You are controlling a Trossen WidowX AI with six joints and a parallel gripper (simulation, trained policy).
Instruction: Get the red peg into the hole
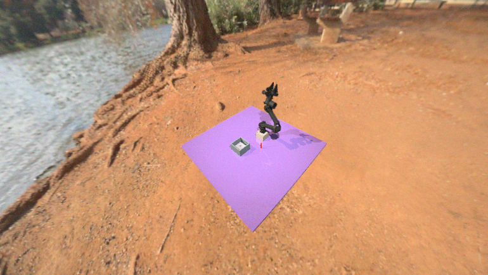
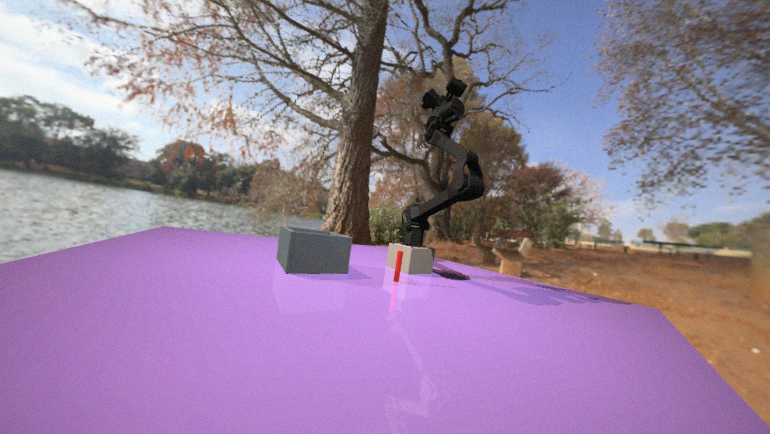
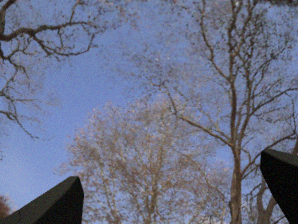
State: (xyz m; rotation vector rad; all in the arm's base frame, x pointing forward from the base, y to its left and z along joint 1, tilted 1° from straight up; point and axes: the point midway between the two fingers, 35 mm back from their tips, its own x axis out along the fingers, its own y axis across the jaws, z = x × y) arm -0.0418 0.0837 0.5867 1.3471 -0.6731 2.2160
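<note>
Right now my gripper tip is 670 mm above the red peg, 220 mm short of it and 10 mm to the right of it. From my gripper tip the other things lie so: dark box (680 mm below, 380 mm ahead, 170 mm to the right).
</note>
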